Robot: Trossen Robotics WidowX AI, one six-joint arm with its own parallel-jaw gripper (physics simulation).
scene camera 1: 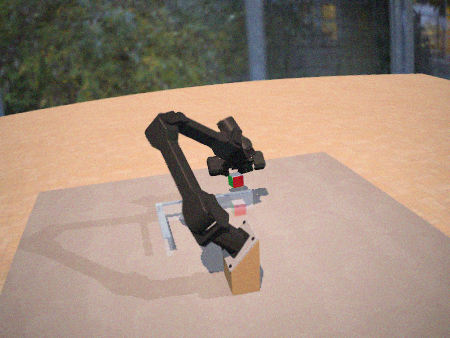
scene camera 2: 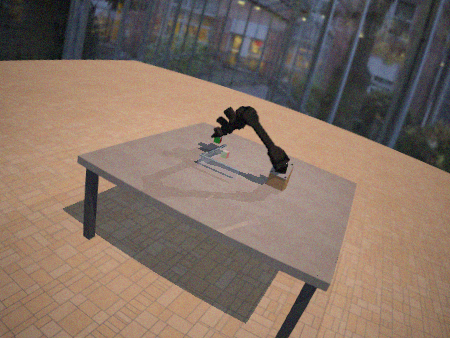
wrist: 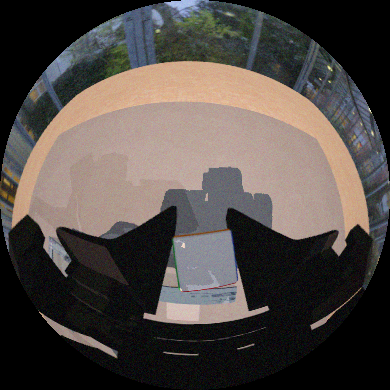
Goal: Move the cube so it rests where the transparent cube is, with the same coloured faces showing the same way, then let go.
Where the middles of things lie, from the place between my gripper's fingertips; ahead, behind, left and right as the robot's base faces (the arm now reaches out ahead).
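Labels:
There's the L-shaped frame (scene camera 1: 167, 211), and it's 6 cm below my hand, 13 cm to the left of it and 18 cm behind it.

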